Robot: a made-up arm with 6 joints. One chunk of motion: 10 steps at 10 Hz.
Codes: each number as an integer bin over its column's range. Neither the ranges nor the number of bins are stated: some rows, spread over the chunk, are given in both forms.
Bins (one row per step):
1: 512 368 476 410 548 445
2: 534 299 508 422 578 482
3: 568 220 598 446 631 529
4: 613 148 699 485 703 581
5: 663 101 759 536 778 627
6: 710 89 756 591 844 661
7: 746 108 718 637 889 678
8: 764 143 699 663 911 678
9: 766 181 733 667 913 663
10: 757 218 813 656 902 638
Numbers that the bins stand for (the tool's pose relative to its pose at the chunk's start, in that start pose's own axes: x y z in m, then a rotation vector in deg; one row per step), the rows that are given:
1: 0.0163 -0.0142 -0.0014 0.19 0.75 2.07
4: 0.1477 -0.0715 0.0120 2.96 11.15 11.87
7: 0.3208 -0.0819 0.0131 8.59 23.62 18.86
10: 0.3351 -0.0533 0.0188 9.30 24.49 15.98
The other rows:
2: 0.0449 -0.0322 0.0005 0.63 2.76 4.74
3: 0.0891 -0.0527 0.0059 1.52 6.32 8.13
5: 0.2128 -0.0837 0.0156 4.85 16.18 15.19
6: 0.2739 -0.0868 0.0154 6.89 20.60 17.64
8: 0.3442 -0.0728 0.0120 9.56 25.10 18.86
9: 0.3468 -0.0629 0.0140 9.70 25.23 17.78

